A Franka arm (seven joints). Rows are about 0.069 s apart.
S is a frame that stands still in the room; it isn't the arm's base.
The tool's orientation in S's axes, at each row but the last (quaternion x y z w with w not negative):
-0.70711, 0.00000, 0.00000, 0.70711
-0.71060, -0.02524, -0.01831, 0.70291
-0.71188, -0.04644, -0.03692, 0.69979
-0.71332, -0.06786, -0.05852, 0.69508
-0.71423, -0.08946, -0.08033, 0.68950
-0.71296, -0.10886, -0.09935, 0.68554
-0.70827, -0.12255, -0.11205, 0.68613
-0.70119, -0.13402, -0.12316, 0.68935
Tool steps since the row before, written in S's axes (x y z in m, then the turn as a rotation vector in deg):
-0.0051, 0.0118, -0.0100, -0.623, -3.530, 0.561
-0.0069, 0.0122, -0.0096, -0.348, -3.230, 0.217
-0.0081, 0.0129, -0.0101, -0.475, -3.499, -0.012
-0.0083, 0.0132, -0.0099, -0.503, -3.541, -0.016
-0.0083, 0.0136, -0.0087, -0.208, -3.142, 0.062
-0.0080, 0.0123, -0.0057, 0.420, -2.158, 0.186
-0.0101, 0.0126, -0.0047, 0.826, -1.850, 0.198
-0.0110, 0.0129, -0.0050, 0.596, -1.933, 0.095
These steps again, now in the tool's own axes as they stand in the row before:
-0.0051, 0.0100, 0.0118, -0.623, -0.561, -3.530
-0.0074, 0.0090, 0.0124, -0.367, -0.204, -3.229
-0.0090, 0.0089, 0.0132, -0.524, 0.013, -3.492
-0.0097, 0.0079, 0.0136, -0.553, 0.013, -3.534
-0.0099, 0.0060, 0.0140, -0.241, -0.006, -3.140
-0.0091, 0.0027, 0.0126, 0.415, 0.023, -2.167
-0.0108, 0.0008, 0.0128, 0.808, 0.136, -1.863
-0.0118, 0.0006, 0.0131, 0.555, 0.151, -1.942

